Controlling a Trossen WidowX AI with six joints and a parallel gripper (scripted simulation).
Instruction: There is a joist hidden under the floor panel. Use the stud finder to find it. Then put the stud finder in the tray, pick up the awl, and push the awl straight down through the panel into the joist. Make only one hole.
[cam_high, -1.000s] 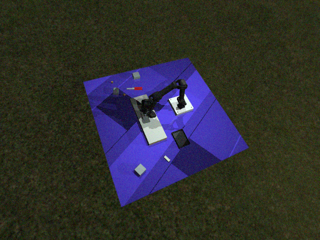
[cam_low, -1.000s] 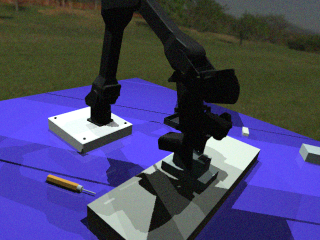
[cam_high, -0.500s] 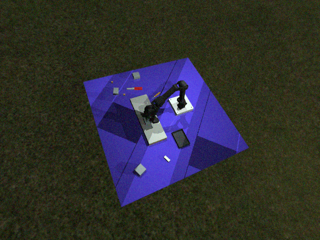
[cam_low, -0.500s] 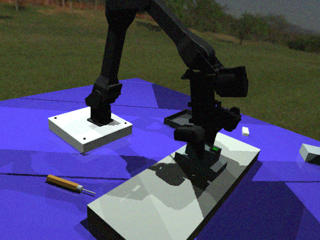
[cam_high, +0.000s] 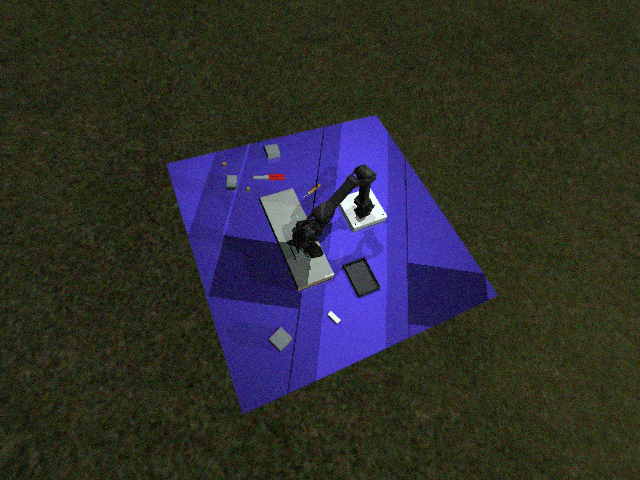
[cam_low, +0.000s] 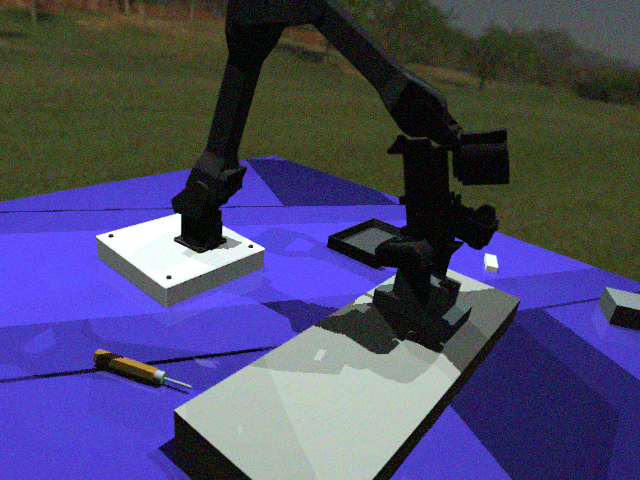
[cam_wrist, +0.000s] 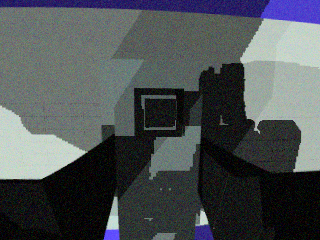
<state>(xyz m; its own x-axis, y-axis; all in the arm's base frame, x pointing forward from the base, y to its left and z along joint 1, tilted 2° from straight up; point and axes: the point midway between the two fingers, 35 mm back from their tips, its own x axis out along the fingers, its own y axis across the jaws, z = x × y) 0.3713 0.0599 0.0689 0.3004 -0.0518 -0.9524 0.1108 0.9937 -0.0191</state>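
The tray is 24 cm to the left of my gripper tip, 19 cm behind it and 5 cm below it. Also, from my gripper tip: small white block 34 cm to the left, 6 cm below, 3 cm ahead; then stud finder 2 cm above; then awl 30 cm to the right, 21 cm behind, 6 cm below.
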